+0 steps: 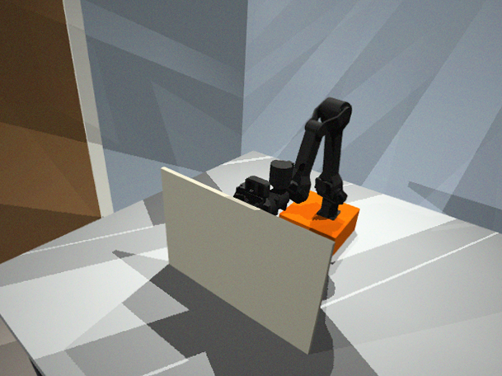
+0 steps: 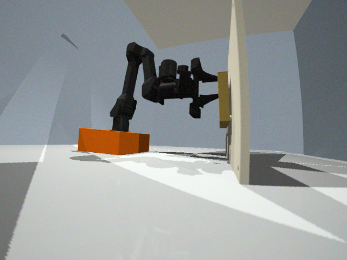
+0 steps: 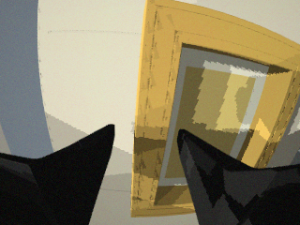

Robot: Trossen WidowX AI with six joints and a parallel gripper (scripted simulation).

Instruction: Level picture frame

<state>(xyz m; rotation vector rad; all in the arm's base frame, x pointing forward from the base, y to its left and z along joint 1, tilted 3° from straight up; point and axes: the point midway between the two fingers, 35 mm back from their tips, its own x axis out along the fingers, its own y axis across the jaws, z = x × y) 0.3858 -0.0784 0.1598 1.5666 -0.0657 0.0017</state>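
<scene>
Now: gripper tip 10 mm short of the yellow picture frame and 50 mm above it. Also, from my gripper tip: wall panel (20 mm ahead, 10 mm to the left, 70 mm below).
</scene>
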